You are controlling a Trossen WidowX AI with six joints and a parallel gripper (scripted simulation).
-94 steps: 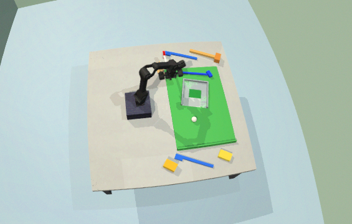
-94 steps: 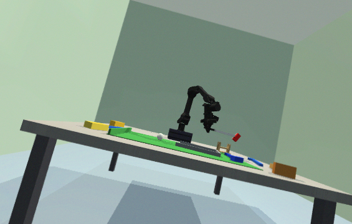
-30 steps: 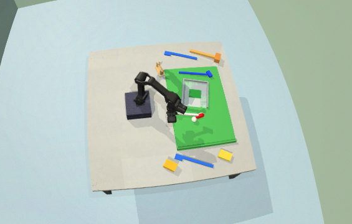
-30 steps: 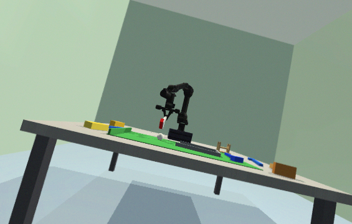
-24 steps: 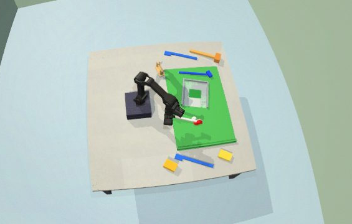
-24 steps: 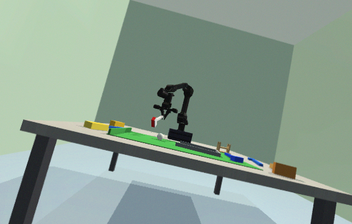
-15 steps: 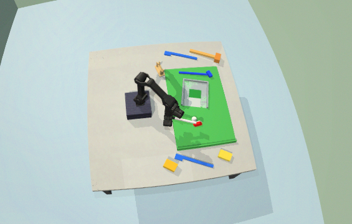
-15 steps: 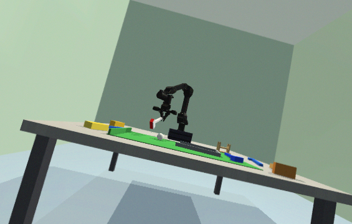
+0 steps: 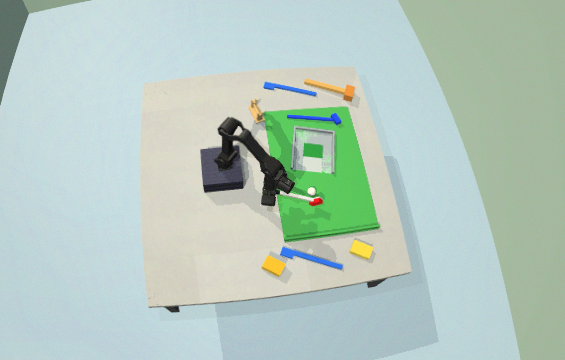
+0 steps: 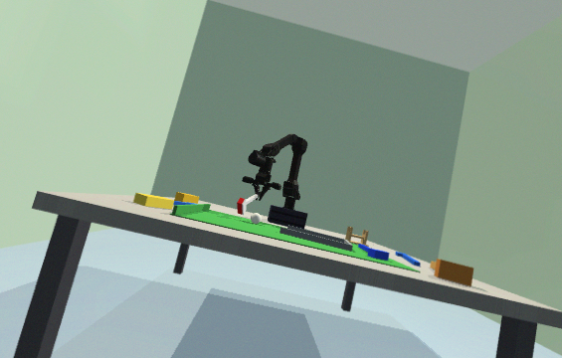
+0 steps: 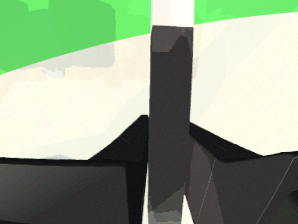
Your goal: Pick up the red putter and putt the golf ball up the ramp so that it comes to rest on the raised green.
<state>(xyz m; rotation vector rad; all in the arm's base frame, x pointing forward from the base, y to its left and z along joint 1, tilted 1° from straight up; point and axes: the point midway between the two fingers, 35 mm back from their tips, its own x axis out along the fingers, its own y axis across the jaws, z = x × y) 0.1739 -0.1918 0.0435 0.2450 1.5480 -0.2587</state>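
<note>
Right now my gripper tip is 11 cm short of the red putter and 3 cm to the left of it. Also, from my gripper tip: white golf ball 22 cm ahead, 1 cm to the right, 7 cm below; then small wooden stand 6 cm ahead, 51 cm to the left, 6 cm below; then green mat 30 cm ahead, 12 cm to the left, 9 cm below.
</note>
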